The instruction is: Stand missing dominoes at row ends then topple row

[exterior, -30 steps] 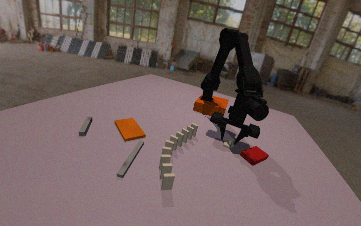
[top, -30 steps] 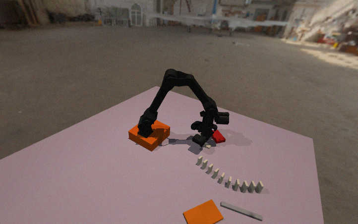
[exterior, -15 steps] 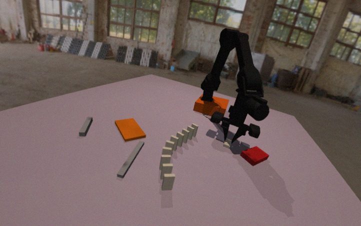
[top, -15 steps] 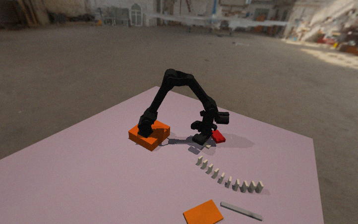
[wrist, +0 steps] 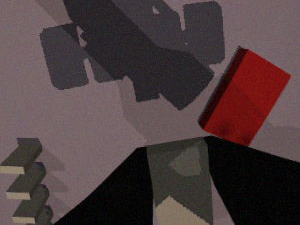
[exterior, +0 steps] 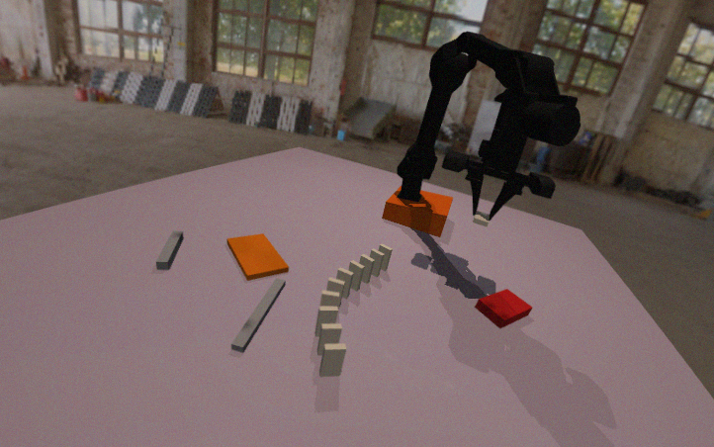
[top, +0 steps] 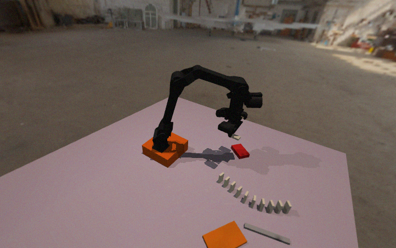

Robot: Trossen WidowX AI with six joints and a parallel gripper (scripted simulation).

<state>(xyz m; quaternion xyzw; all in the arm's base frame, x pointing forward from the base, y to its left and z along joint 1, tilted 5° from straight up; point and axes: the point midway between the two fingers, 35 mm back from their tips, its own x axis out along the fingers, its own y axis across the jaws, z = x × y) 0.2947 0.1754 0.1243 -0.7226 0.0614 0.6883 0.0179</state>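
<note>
Now: the red block 4 cm ahead of my gripper tip, 9 cm to the left of it and 14 cm below it. Also, from my gripper tip: short grey bar 23 cm ahead, 51 cm to the right, 14 cm below; then orange flat plate 15 cm ahead, 38 cm to the right, 15 cm below.
</note>
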